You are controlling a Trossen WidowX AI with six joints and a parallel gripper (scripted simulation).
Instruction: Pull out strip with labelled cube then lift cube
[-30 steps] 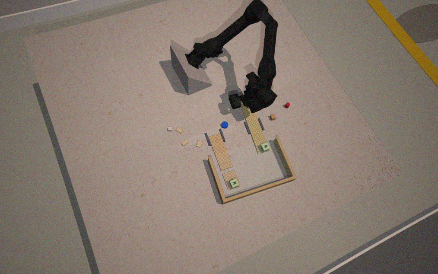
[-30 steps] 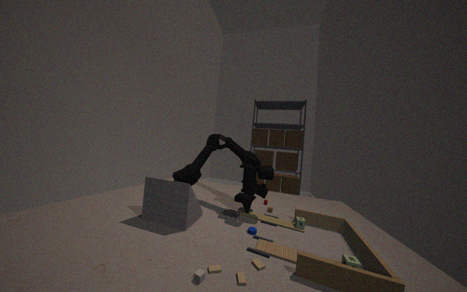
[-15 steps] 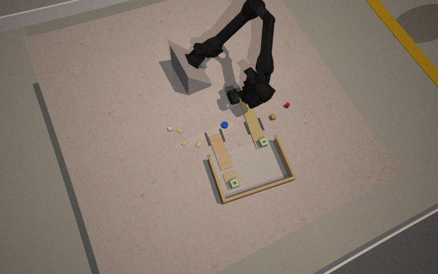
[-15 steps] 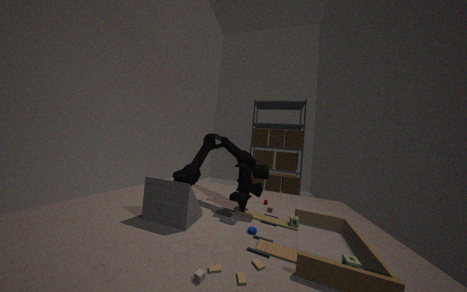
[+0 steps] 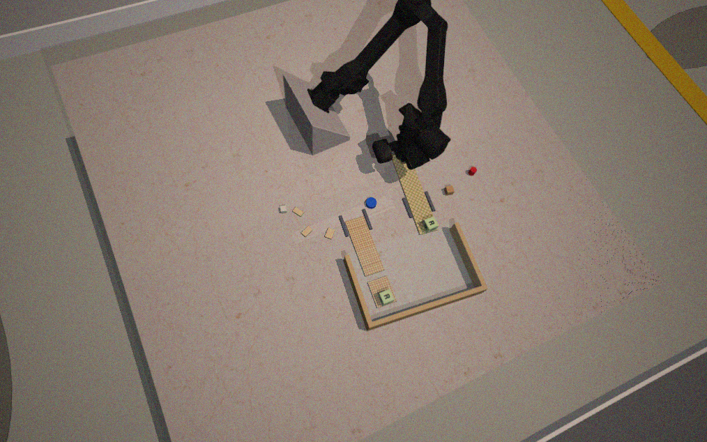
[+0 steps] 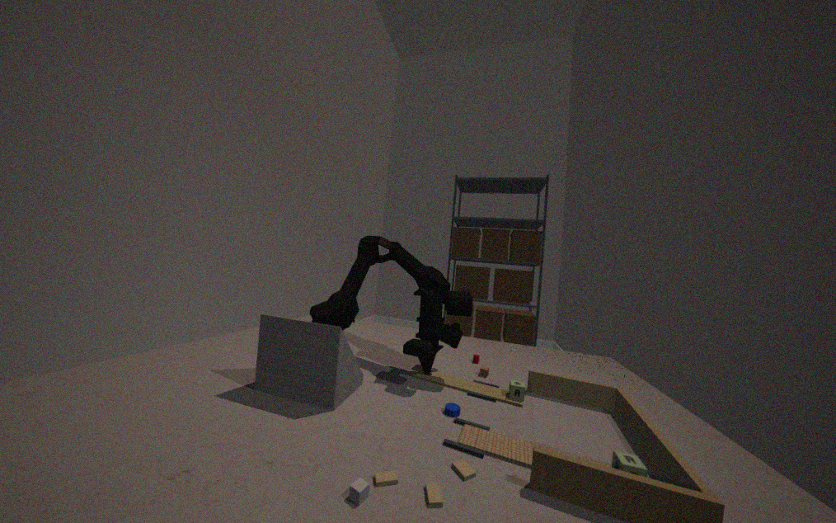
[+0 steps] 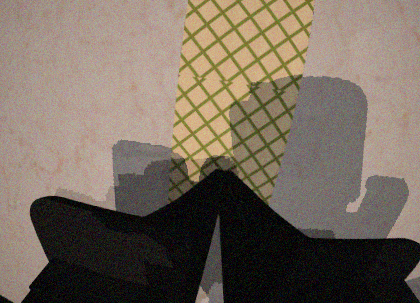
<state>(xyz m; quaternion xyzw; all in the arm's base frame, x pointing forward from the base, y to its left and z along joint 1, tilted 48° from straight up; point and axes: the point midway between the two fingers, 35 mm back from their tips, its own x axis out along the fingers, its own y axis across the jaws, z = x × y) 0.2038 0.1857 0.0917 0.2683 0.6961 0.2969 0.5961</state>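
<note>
The blue disc is 100 mm ahead of my gripper tip and 130 mm to the right of it. Round my gripper tip: brown cube 130 mm ahead, 90 mm to the left; red cylinder 90 mm ahead, 180 mm to the left, 10 mm above.
</note>
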